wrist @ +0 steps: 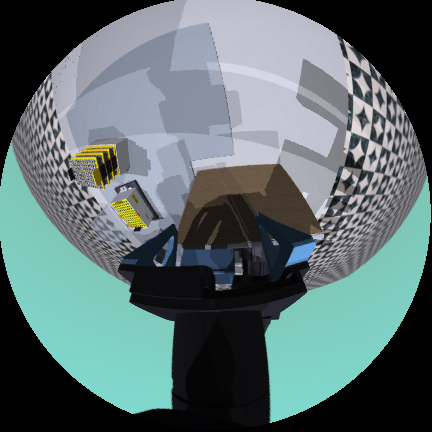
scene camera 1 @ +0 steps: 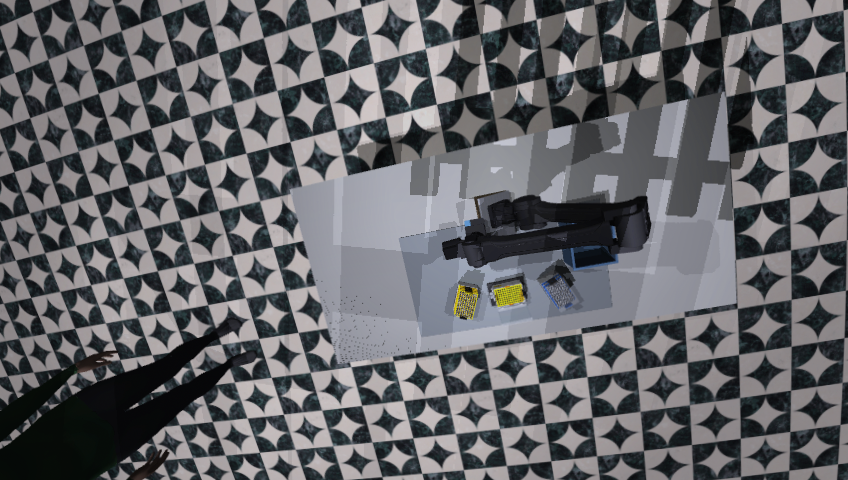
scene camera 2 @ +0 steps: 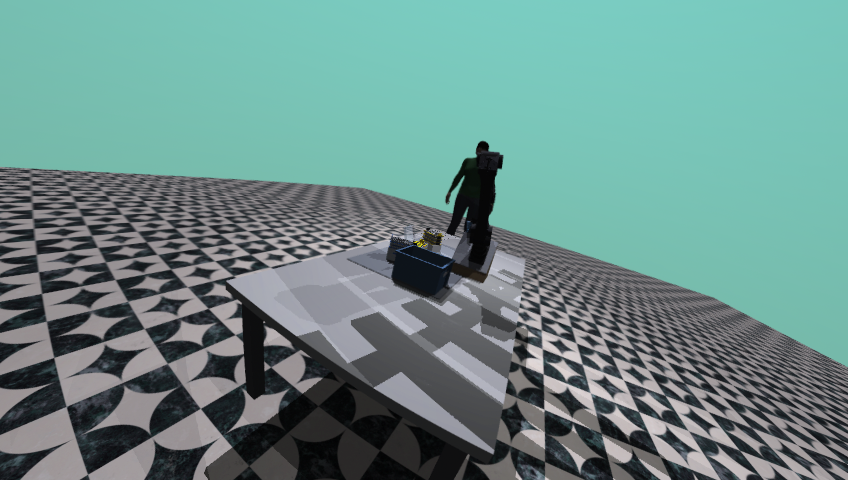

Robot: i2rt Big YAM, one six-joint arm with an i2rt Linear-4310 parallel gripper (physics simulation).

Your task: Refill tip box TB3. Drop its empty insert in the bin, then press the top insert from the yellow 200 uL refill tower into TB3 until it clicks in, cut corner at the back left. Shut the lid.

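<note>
The yellow refill tower (scene camera 1: pixel 465 303) (wrist: pixel 92 169) stands on the mat, with several yellow inserts stacked and tips showing on top. Beside it stands a tip box (scene camera 1: pixel 508 294) (wrist: pixel 131 210) with a yellow holed insert on top; I cannot read whether it is TB3. Its lid position is too small to tell. The blue bin (scene camera 1: pixel 593 257) (scene camera 2: pixel 421 270) stands farther along the mat and shows partly between my fingers in the wrist view. My gripper (wrist: pixel 214 222) is open and empty, high above the table and apart from tower and box. In scene camera 1 the arm partly hides it.
A third box (scene camera 1: pixel 559 290) with a grey and blue top stands on the mat (scene camera 1: pixel 434 321), right of the yellow tip box. The arm's wood-sided base block (wrist: pixel 240 182) (scene camera 2: pixel 470 272) stands behind the mat. The arm crosses above the bin. A person (scene camera 2: pixel 468 184) stands beyond the table.
</note>
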